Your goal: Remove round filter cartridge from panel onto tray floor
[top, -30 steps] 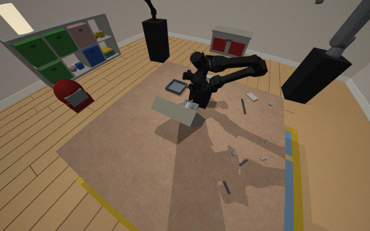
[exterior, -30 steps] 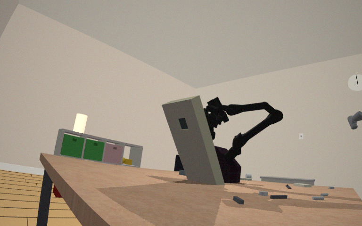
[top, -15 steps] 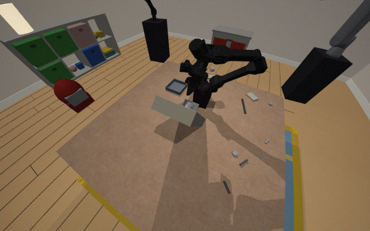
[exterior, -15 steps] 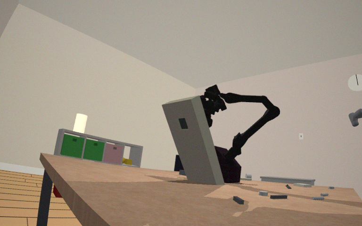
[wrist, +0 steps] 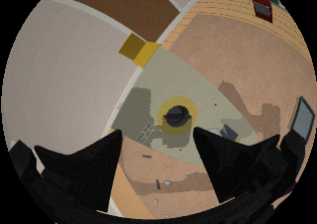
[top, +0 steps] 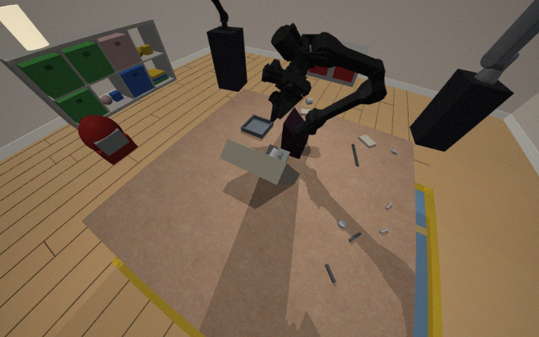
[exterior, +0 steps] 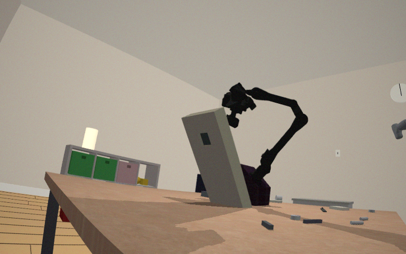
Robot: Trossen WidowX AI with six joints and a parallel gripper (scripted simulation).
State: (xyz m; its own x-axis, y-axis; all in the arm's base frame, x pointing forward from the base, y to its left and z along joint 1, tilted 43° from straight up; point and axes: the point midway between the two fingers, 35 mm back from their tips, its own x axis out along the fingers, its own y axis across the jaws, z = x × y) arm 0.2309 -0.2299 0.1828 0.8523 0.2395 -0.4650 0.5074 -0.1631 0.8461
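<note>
The round filter cartridge lies 20 mm behind my gripper tip, 10 mm to the left of it and 170 mm below it. From my gripper tip the other things lie so: tray: 390 mm behind, 220 mm to the right, 380 mm below.
</note>
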